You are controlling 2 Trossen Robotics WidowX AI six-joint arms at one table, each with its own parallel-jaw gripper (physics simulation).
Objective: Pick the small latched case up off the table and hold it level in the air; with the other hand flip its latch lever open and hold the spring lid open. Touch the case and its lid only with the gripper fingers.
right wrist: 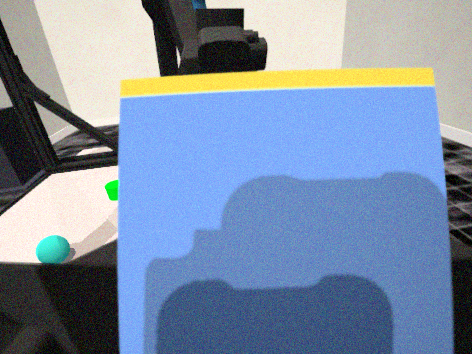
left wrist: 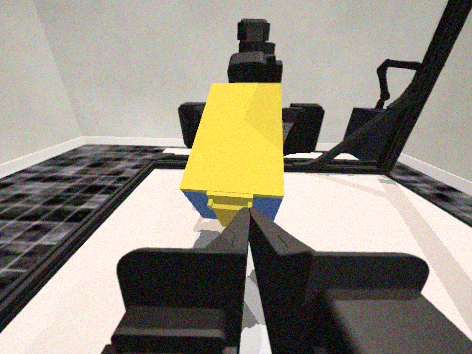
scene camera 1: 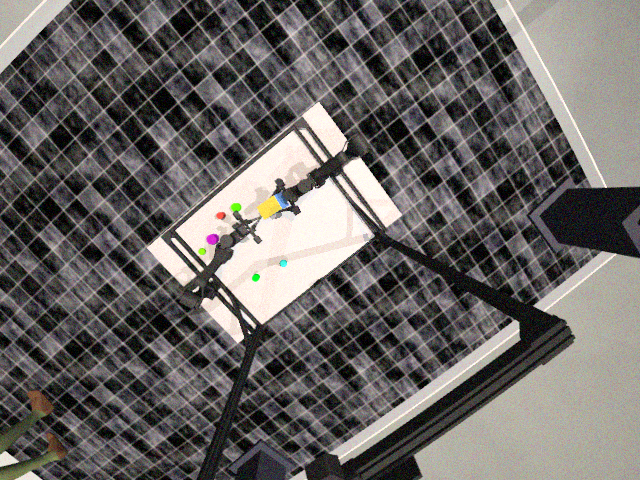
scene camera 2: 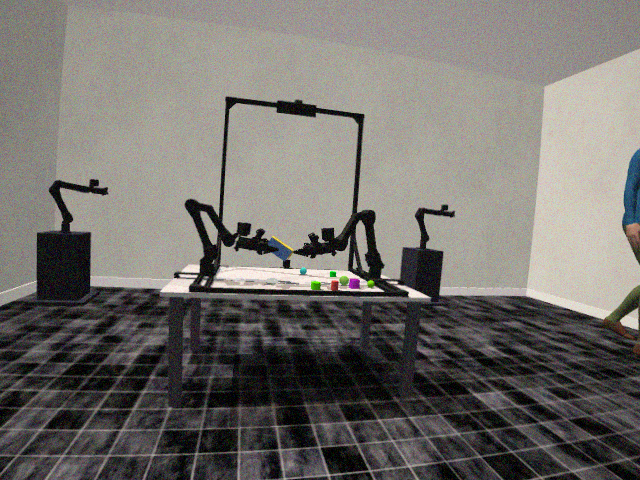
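Where they show: left gripper, fingertip midpoint: (left wrist: 247, 213) (scene camera 1: 261, 216) (scene camera 2: 293, 252); right gripper, fingertip midpoint: (left wrist: 241, 153) (scene camera 1: 272, 206) (scene camera 2: 279, 248); left arm's base, origin of the base link: (scene camera 1: 213, 287) (scene camera 2: 374, 277); right arm's base, origin of the base link: (scene camera 2: 206, 275).
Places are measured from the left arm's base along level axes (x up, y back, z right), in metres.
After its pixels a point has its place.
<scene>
The case, with blue body (scene camera 1: 282, 200) {y -0.634, x 0.184, z -0.074 m} (scene camera 2: 279, 249) {y -0.584, x 0.155, z -0.122 m} (right wrist: 280, 135) {y -0.622, x 0.204, z -0.080 m} and yellow lid (scene camera 1: 269, 207) {y -0.569, x 0.187, z -0.091 m} (left wrist: 240, 140) {y -0.550, x 0.176, z -0.092 m}, is in the air above the table. Its lid lies shut on the body. In scene camera 2 the case tilts, its latch end lower, toward the left gripper. The yellow latch lever (left wrist: 226, 215) {y -0.517, x 0.130, z -0.103 m} is on the end face in the left wrist view. My right gripper (scene camera 2: 273, 249) {y -0.580, x 0.154, z -0.087 m} is shut on the case from the far end; its fingertips are hidden in its wrist view. My left gripper (scene camera 1: 260, 218) {y -0.507, x 0.140, z -0.090 m} (scene camera 2: 295, 252) {y -0.507, x 0.140, z -0.090 m} (left wrist: 247, 213) {y -0.507, x 0.140, z -0.090 m} is shut and empty, tips at the lever's right edge; contact is unclear.
On the table (scene camera 1: 320, 248) {y -0.591, x -0.019, z 0.250 m} lie a cyan ball (scene camera 1: 283, 263) {y -0.390, x 0.021, z 0.166 m} (right wrist: 53, 249) {y -0.399, x 0.013, z 0.156 m}, a green piece (scene camera 1: 255, 277) {y -0.217, x 0.009, z 0.120 m}, a red piece (scene camera 1: 220, 215) {y -0.329, x 0.026, z -0.247 m}, a purple piece (scene camera 1: 212, 239) {y -0.205, x 0.024, z -0.187 m} and other green pieces. Black frame rails run along the table's edges, with an overhead frame (scene camera 2: 225, 155) {y -0.869, x 0.664, z 0.391 m} behind.
</scene>
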